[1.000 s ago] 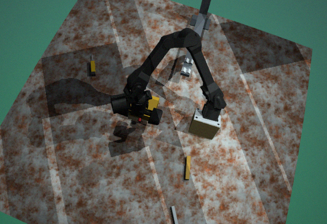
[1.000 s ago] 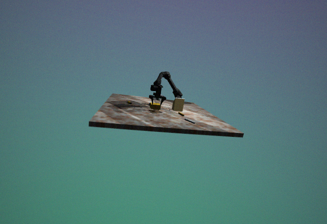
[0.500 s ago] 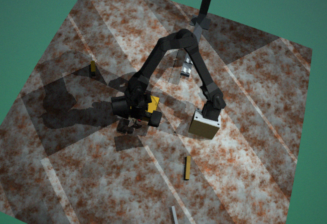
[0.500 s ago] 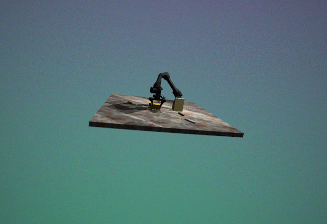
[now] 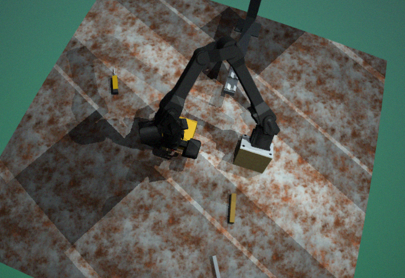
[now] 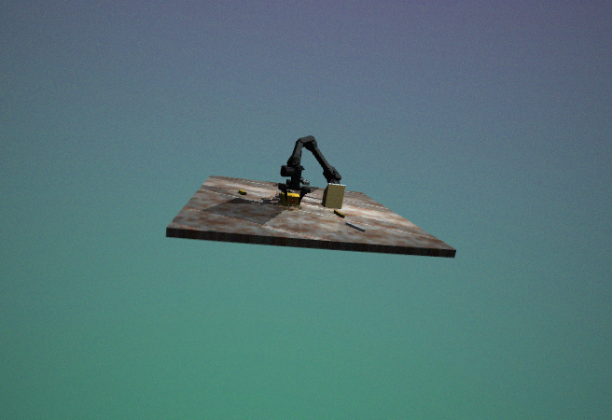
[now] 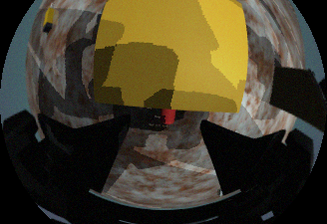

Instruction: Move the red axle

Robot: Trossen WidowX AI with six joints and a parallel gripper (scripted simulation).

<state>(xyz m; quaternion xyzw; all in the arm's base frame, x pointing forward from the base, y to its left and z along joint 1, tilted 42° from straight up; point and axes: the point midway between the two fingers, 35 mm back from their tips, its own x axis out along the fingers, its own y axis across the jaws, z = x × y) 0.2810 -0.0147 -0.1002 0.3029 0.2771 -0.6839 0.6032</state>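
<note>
My gripper tip is now 10 mm past the yellow beam, 80 mm to the left of it and 10 mm below it. From my gripper tip the other things lie so: grey bar: 240 mm behind, 370 mm to the left, 10 mm below.
</note>
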